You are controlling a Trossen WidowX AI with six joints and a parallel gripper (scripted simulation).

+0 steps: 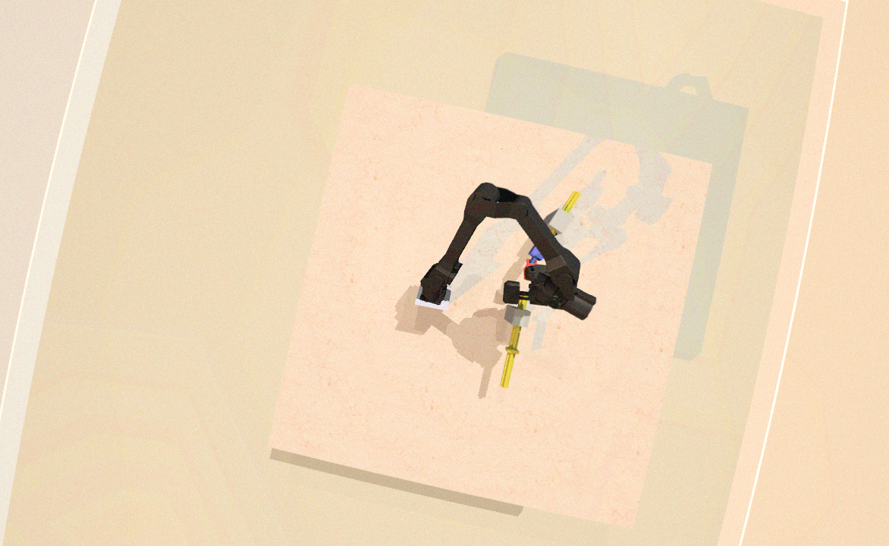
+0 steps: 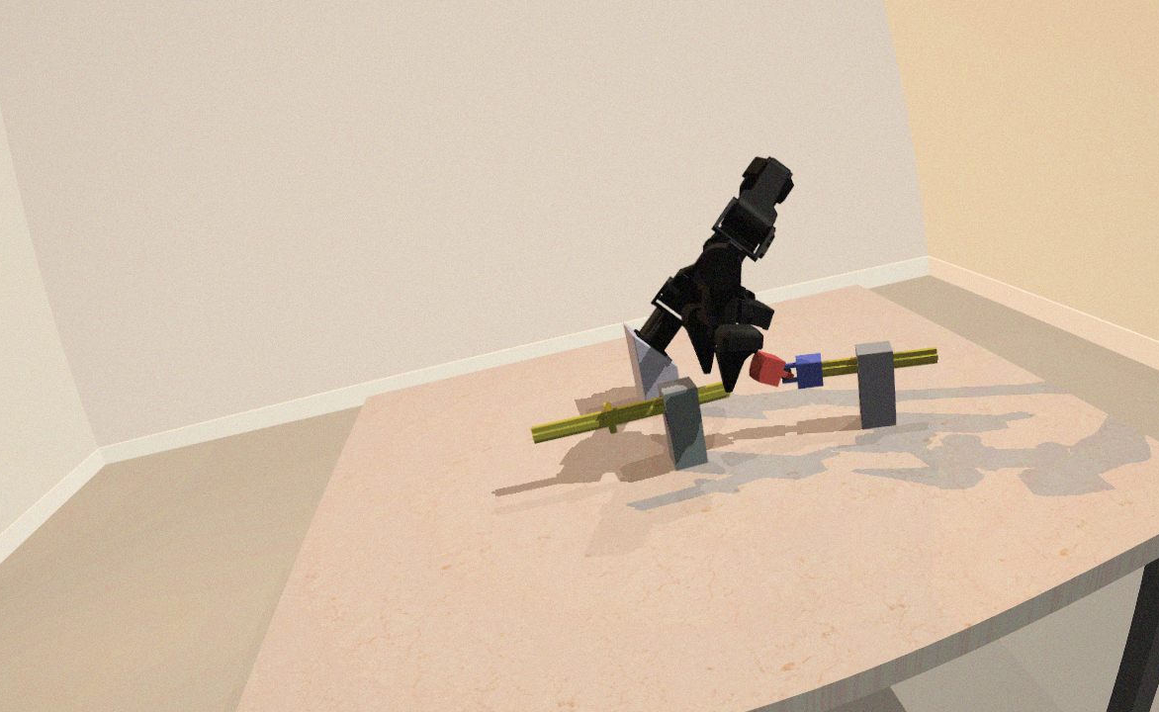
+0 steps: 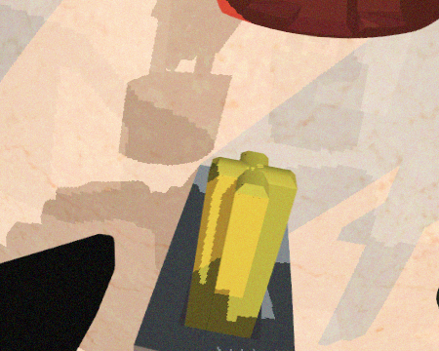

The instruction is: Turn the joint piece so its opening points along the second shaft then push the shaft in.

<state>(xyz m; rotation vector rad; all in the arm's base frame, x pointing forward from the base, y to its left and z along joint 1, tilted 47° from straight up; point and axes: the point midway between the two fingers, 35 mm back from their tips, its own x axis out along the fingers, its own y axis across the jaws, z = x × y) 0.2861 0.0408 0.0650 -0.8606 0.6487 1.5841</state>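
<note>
Now: gripper tip 9 cm to the right of the red square joint piece and 1 cm past it.
</note>
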